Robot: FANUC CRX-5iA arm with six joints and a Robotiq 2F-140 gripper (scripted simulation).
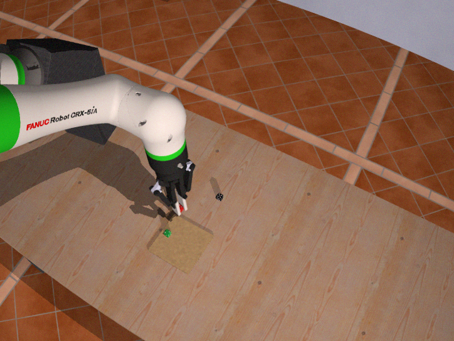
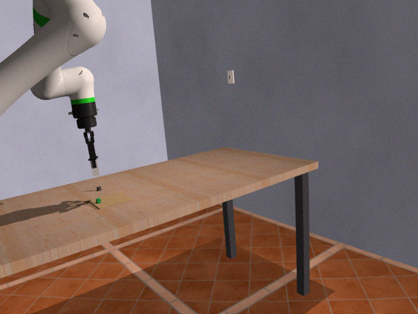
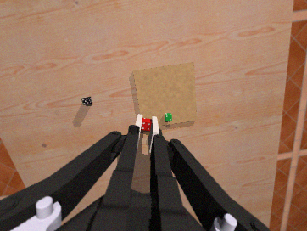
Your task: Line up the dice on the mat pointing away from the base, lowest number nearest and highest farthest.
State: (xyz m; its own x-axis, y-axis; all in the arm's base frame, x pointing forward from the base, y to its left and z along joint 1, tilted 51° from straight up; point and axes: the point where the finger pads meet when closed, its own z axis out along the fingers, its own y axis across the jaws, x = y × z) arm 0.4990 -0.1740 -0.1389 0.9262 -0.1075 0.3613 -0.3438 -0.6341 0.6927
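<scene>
My gripper is now 2 cm short of the tan mat, 5 cm to the left of it and 14 cm above it. The rest, counted from my hand: red die (3 cm below); then green die (2 cm behind, 5 cm to the right, 13 cm below); then black die (5 cm ahead, 13 cm to the left, 13 cm below).
</scene>
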